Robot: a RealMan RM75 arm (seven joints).
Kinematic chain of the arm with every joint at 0, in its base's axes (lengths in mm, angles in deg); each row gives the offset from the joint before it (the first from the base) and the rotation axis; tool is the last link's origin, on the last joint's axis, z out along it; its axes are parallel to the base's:
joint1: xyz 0 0 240.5 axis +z
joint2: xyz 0 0 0 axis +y
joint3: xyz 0 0 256 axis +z
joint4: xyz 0 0 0 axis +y
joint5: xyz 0 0 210 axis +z
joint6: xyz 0 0 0 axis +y
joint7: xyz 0 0 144 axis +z
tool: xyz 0 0 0
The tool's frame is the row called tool.
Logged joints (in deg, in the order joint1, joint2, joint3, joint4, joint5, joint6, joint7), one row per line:
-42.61, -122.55, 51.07, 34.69, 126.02, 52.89, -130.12
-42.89, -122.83, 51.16, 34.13, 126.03, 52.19, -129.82
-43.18, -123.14, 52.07, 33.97, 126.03, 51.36, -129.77
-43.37, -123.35, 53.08, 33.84, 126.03, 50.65, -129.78
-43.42, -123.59, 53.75, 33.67, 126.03, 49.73, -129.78
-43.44, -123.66, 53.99, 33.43, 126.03, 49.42, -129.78
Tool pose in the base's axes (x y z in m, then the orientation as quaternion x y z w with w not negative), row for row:
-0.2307, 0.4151, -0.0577, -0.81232, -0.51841, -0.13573, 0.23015
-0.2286, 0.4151, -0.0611, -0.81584, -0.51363, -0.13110, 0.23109
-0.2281, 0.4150, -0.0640, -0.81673, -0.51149, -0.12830, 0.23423
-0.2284, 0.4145, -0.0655, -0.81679, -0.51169, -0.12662, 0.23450
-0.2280, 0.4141, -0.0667, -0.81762, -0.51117, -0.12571, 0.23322
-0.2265, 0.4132, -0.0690, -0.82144, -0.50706, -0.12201, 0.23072
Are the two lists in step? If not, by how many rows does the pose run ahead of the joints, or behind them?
The pose runs 2 rows ahead of the joints: the pose in row i belongs to the joints in row i + 2.
